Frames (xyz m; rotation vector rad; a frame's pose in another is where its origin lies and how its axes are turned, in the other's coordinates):
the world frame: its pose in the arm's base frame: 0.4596 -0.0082 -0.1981 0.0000 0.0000 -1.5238
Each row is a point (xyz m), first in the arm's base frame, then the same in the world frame.
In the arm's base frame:
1: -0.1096 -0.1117 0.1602
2: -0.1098 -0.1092 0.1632
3: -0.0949 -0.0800 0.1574
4: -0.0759 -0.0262 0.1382
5: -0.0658 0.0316 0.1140
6: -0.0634 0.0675 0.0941
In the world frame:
1: 0.0766 -0.5734 0.3583
2: 0.0741 -0.5735 0.3613
3: 0.0457 -0.5573 0.3555
4: -0.0072 -0.5358 0.3363
5: -0.0644 -0.5230 0.3121
6: -0.1002 -0.5189 0.2922

